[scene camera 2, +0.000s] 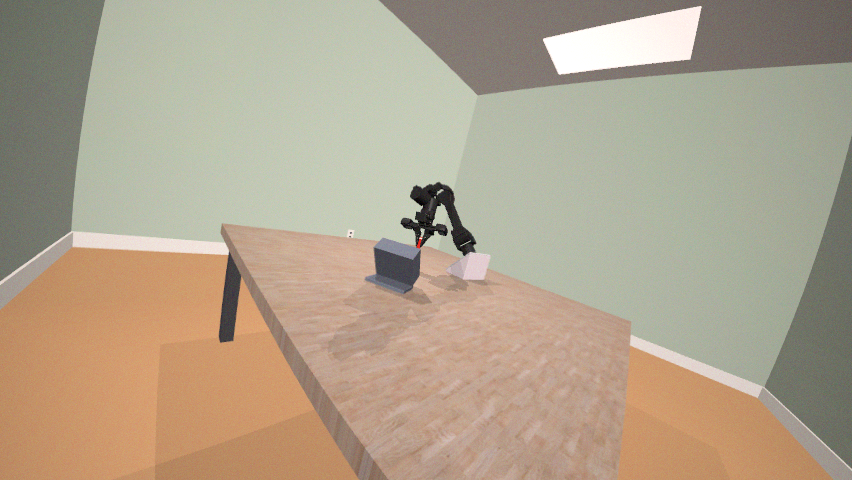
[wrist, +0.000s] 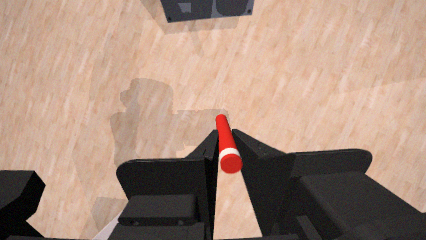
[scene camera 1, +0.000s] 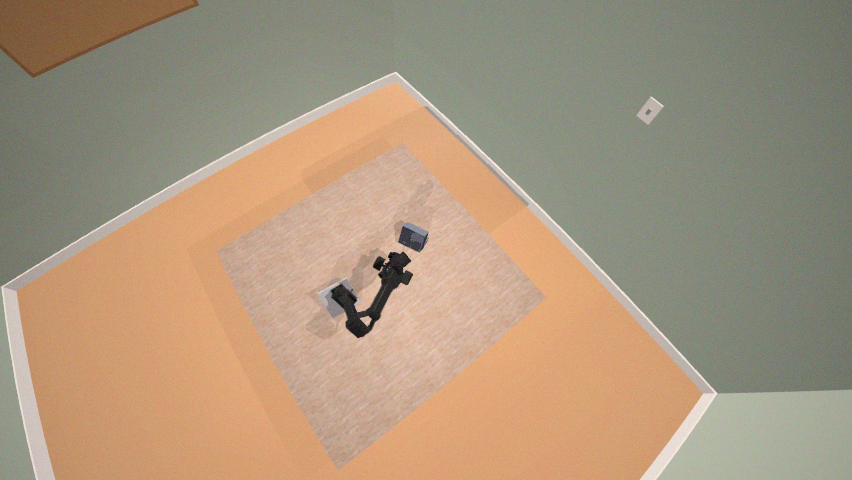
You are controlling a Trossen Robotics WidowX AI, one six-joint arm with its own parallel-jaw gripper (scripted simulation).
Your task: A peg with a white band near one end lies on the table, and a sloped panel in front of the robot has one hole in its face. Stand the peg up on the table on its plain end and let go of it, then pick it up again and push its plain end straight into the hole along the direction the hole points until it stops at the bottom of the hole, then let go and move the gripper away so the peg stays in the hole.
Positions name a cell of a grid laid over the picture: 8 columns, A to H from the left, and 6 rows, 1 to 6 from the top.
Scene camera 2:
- my gripper: D4
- sloped panel: D4
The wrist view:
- my gripper: E4
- peg: E5, held by my gripper
